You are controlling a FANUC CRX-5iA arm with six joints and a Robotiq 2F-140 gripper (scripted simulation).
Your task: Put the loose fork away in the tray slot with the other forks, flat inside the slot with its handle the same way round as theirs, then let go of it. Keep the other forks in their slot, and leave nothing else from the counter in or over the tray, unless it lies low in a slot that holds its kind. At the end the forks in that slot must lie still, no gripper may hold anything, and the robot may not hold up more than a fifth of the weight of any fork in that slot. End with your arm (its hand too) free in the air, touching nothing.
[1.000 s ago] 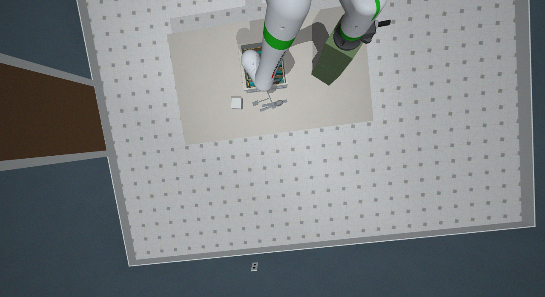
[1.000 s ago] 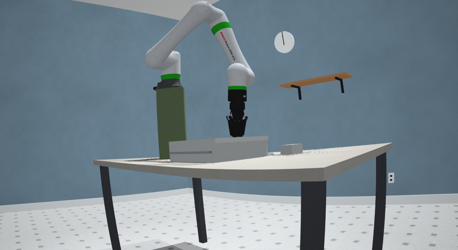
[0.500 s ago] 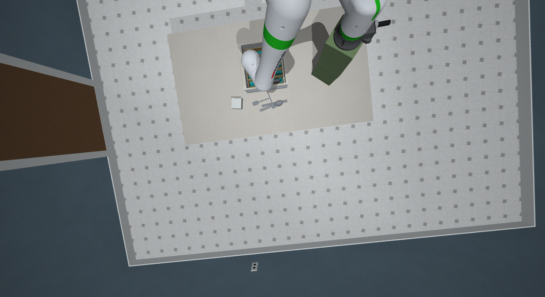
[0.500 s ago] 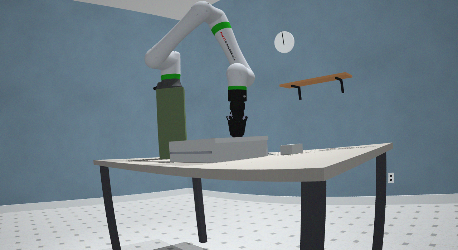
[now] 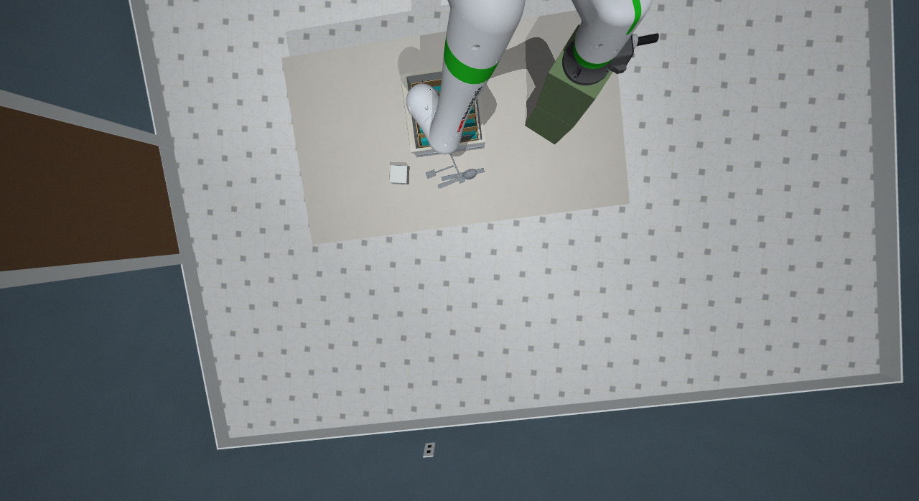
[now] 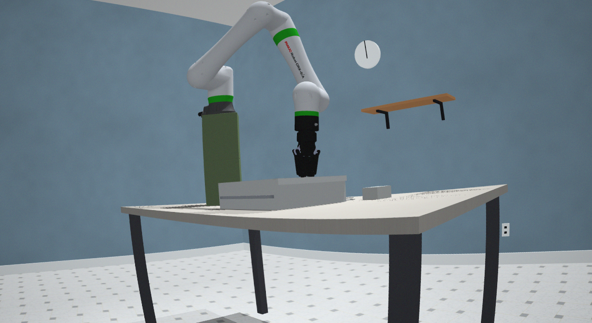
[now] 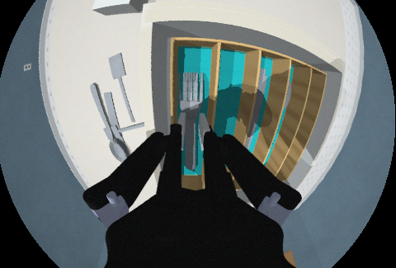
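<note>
The cutlery tray lies 20 mm behind my hand, 110 mm to the right of it and 20 mm below it. The rest, counted from my hand: white box: 240 mm ahead, 130 mm to the left, 50 mm below.
</note>
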